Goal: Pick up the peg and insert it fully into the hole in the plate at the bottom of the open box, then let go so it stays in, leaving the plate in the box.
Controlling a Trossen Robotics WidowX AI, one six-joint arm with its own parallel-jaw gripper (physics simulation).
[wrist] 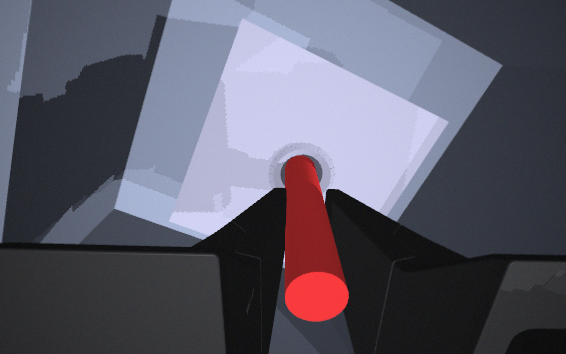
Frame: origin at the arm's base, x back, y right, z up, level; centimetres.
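Seen in the pictures: gripper, fingertip midpoint: (305,201).
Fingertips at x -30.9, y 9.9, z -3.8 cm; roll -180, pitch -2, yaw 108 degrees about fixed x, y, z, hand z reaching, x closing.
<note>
A point is followed by its place in that frame.
The red peg (311,235) @[x -31.3, y 9.6, z -0.9 cm] is held lengthwise between the two black fingers of my gripper (305,201) @[x -30.9, y 9.9, z -3.8 cm], which is shut on it. Its near end faces the camera, and its far end overlaps the round hole (287,175) @[x -30.8, y 9.3, z -5.9 cm] in the plate. Dark parts of the hole show on both sides of the peg's far end. How deep that end sits, or if it is inside the hole, I cannot tell. The pale square plate (320,100) @[x -34.0, y 9.6, z -6.4 cm] lies on the bottom of the open box (465,65) @[x -37.8, y 17.3, z -11.4 cm], turned at an angle in this view. The fingers hide part of the plate's near side.
Dark box walls (500,165) @[x -33.9, y 18.8, z -7.2 cm] rise on the right, and another wall (45,160) @[x -29.6, y 1.3, z -3.8 cm] stands on the left, close around the plate. Grey-blue box floor (155,105) @[x -30.4, y 2.0, z -11.4 cm] shows left of the plate and beyond it. Shadows fall across the floor and the plate.
</note>
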